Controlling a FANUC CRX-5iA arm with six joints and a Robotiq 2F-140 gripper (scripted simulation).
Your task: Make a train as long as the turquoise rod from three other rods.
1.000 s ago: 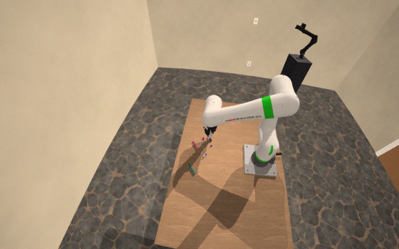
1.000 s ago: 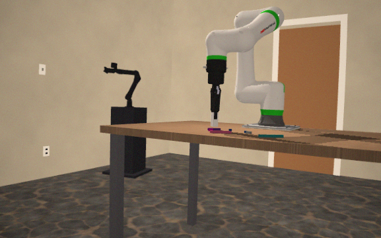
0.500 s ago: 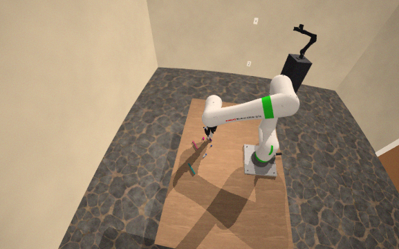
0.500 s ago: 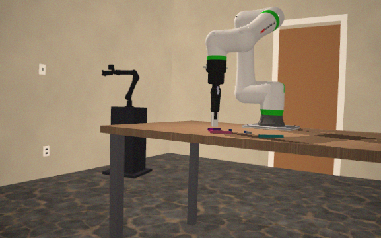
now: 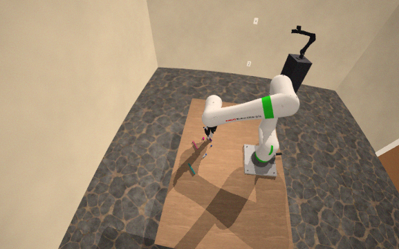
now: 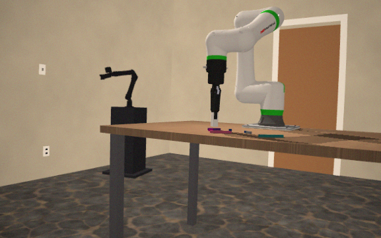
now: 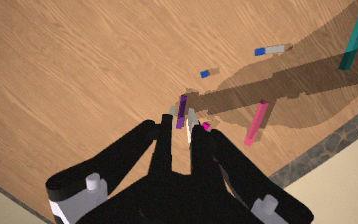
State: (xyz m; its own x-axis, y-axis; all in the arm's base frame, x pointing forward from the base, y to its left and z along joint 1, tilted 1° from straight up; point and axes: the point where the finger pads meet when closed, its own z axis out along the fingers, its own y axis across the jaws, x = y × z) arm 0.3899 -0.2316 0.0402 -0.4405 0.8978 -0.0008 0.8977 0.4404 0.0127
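Now: hand 5 cm above the purple rod. Round my hand: grey rod 6 cm ahead, 17 cm to the left, 5 cm below; pink rod 13 cm ahead, 6 cm to the left, 5 cm below; magenta rod 5 cm ahead, 5 cm below.
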